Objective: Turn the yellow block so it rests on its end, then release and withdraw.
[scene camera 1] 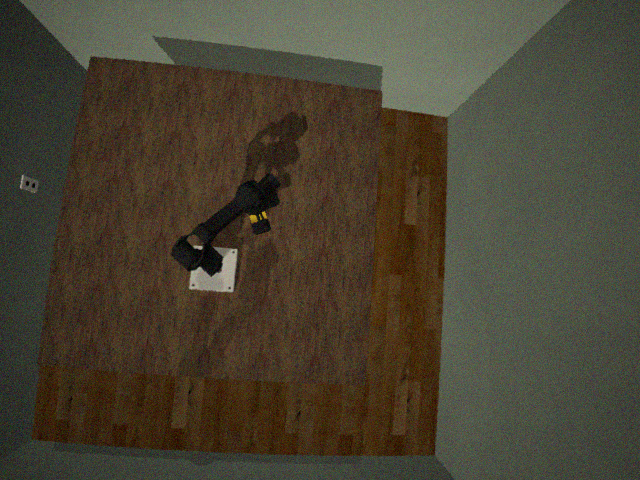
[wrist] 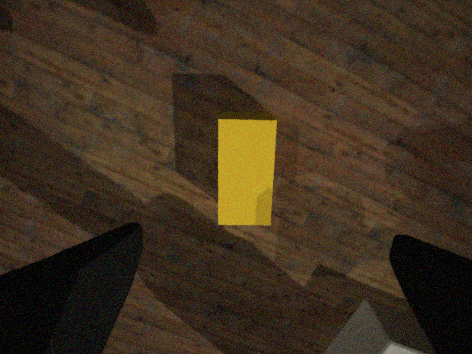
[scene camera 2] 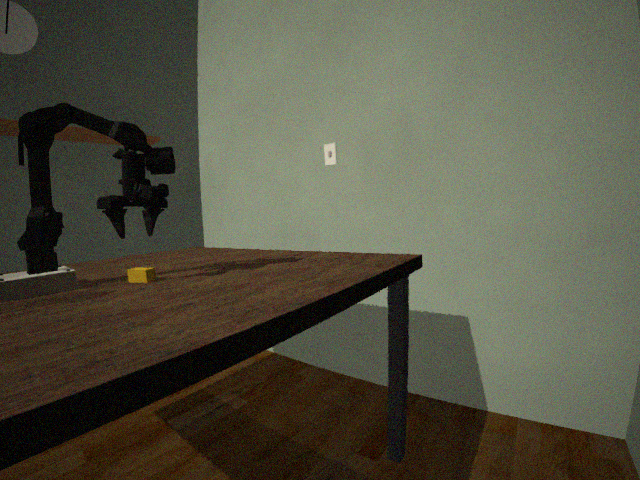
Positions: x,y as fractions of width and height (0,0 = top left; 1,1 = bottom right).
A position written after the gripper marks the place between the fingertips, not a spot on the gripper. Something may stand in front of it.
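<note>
The gripper (scene camera 2: 0.21,0.49) can be seen here, and it appears again in the wrist view (wrist: 0.57,0.68), where a yellow block (wrist: 0.52,0.40) can be seen too.
</note>
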